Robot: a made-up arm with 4 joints.
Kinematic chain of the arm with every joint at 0, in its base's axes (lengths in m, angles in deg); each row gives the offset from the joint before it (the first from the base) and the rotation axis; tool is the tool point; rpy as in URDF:
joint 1: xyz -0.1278 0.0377 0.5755 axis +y
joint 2: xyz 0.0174 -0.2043 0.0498 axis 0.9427 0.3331 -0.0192
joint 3: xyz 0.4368 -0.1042 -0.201 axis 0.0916 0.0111 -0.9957
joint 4: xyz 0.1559 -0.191 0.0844 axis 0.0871 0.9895 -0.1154
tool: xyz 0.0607 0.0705 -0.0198 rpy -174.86 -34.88 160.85
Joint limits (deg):
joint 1: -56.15..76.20
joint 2: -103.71..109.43
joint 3: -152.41..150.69
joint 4: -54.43..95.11
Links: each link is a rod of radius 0.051 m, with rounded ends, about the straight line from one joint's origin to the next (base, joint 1, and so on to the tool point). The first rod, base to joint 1, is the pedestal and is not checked.
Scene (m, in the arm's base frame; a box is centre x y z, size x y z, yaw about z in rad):
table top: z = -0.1
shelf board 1: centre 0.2 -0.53 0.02 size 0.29 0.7 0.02 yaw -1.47
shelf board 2: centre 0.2 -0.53 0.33 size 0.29 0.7 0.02 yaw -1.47
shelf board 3: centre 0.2 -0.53 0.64 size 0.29 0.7 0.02 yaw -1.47
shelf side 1: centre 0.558 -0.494 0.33 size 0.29 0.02 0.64 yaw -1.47
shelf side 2: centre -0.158 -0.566 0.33 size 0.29 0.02 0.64 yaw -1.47
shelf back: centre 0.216 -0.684 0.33 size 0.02 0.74 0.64 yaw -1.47
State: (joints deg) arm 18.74 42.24 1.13 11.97
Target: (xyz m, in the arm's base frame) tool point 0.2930 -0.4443 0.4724
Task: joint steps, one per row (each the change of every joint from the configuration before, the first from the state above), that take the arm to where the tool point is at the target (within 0.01 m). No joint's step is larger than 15 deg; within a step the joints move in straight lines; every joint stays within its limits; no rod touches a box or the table.
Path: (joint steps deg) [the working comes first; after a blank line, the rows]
Joints at the target: -21.24 17.27 77.46 10.78
Straight joint move there: touches shelf board 2.

1: -10.61 2.35 1.72 12.61
2: -10.62 2.36 1.72 12.61
3: -10.61 2.35 1.72 12.61
4: -10.61 2.35 1.71 12.61
5: -10.61 2.36 1.72 12.61
6: 2.61 -7.35 13.55 -12.85
7: 2.62 -7.35 13.55 -12.85
8: 2.61 -7.35 13.55 -12.85
9: 2.62 -7.34 13.54 -12.85
10: 2.62 -7.35 13.55 -12.84

